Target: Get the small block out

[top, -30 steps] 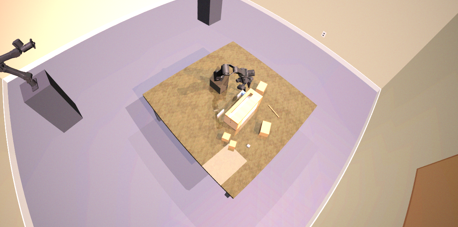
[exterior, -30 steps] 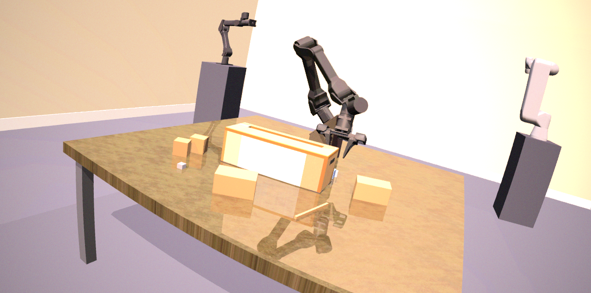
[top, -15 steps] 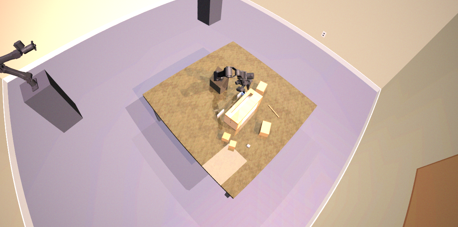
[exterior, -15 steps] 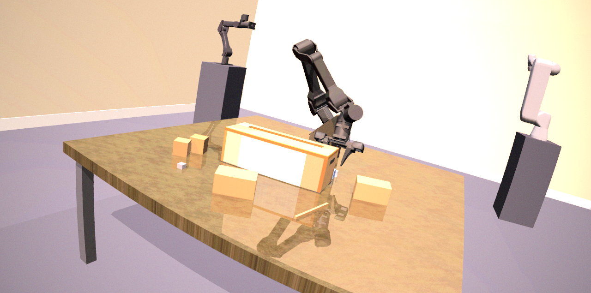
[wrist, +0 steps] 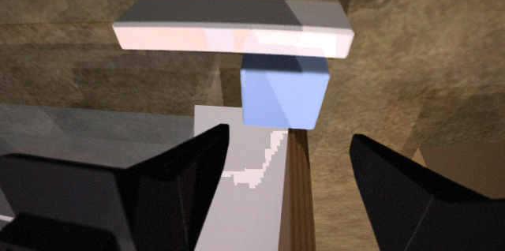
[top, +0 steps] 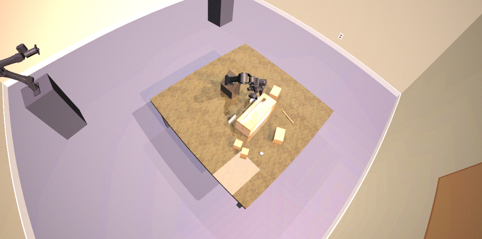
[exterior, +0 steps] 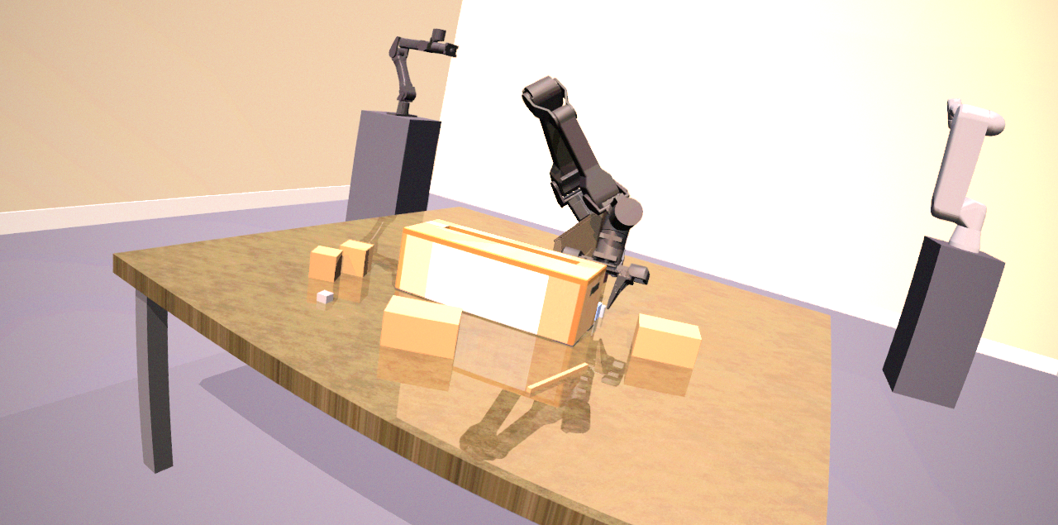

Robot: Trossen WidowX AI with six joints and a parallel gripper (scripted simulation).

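Now: gripper tip 20 mm past the light-blue block, 10 mm to the left of it and 20 mm above it. From my gripper tip the other things lie so: thin wooden stick 320 mm ahead, 50 mm to the left, 30 mm below; clear-fronted box 70 mm ahead, 180 mm to the right, 30 mm above.
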